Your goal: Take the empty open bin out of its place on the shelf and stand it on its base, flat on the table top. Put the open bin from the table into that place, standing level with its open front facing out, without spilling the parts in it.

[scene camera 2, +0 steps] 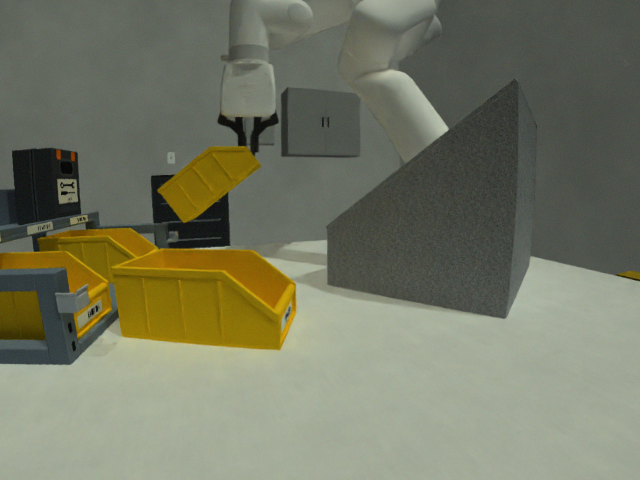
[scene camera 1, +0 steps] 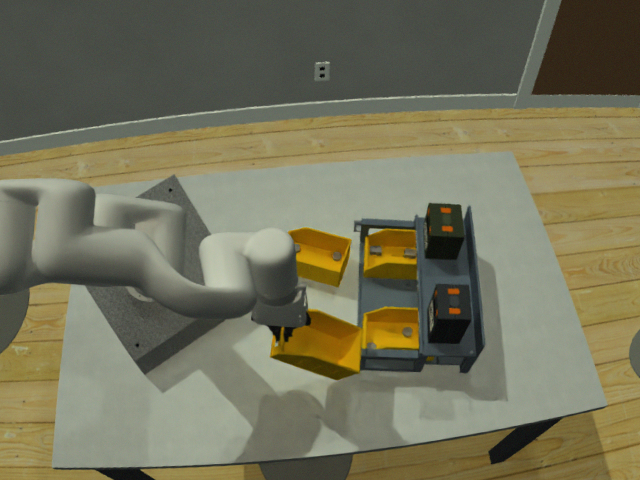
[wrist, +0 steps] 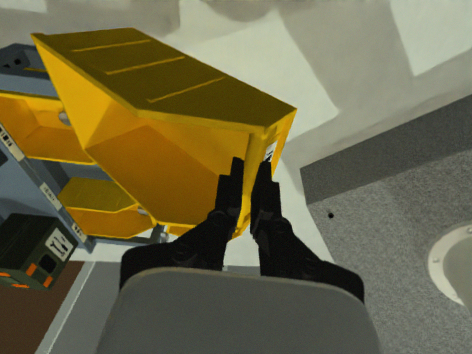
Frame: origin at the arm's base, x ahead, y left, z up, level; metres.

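Where they show: gripper, fingertip midpoint: [scene camera 2: 248, 156] [scene camera 1: 283, 335] [wrist: 247, 173]; arm's base, link origin: [scene camera 2: 443, 171].
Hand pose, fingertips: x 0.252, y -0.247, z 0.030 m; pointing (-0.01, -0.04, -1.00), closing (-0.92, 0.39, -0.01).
Observation:
Each offset is from my fingertips to the top centre of the thing. "*": to the spot under its first point.
My gripper [scene camera 1: 280, 335] [scene camera 2: 248, 148] [wrist: 247, 173] is shut on the front lip of the empty open bin @(* dx +0.097, dy -0.010, dz -0.099 m) [scene camera 1: 330, 346] [scene camera 2: 209, 180] [wrist: 150, 75]. The yellow bin hangs above the table top, tilted with its rear end low, in front of the shelf. The open bin with parts @(* dx +0.168, dy +0.287, dz -0.201 m) [scene camera 1: 320, 255] [scene camera 2: 201, 304] stands on its base on the table; grey parts show inside it in the scene camera 1 view. The bare place [scene camera 1: 387, 297] on the lower shelf lies between two yellow bins. In the wrist view the held bin hides most of the table bin.
The blue-grey shelf [scene camera 1: 475, 273] [scene camera 2: 54, 320] holds yellow bins @(* dx +0.311, dy +0.165, dz -0.150 m) [scene camera 1: 390, 268] @(* dx +0.252, dy -0.002, dz -0.195 m) [scene camera 1: 390, 341] with parts on its lower level and two dark cases @(dx +0.441, dy +0.170, dz -0.006 m) [scene camera 1: 444, 242] @(dx +0.354, dy -0.044, dz +0.019 m) [scene camera 1: 452, 322] on top. The grey sloped arm base [scene camera 1: 170, 330] [scene camera 2: 429, 232] [wrist: 390, 200] stands on the opposite side.

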